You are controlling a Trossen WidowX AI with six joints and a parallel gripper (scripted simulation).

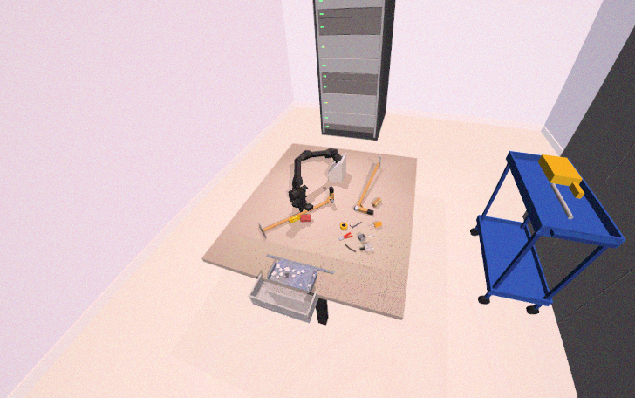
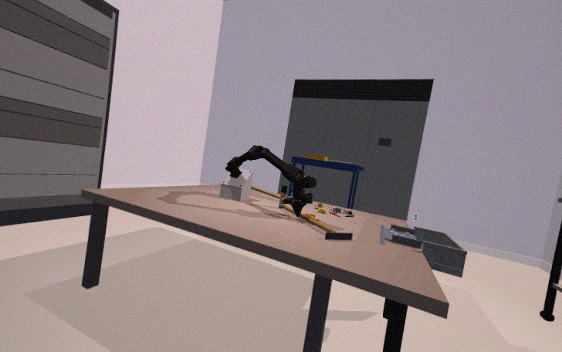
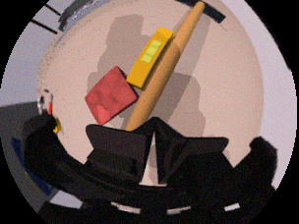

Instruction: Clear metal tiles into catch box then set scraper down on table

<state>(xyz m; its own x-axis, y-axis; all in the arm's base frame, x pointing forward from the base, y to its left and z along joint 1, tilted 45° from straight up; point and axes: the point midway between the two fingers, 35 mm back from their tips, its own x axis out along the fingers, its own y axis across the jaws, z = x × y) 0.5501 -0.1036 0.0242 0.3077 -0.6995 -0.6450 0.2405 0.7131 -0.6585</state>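
My gripper tip is now 5 cm below the long scraper and 3 cm short of it. Also, from my gripper tip: yellow tape roll 34 cm to the left, 1 cm ahead; yellow block 9 cm ahead, 2 cm above; red block 6 cm to the left, 4 cm ahead.
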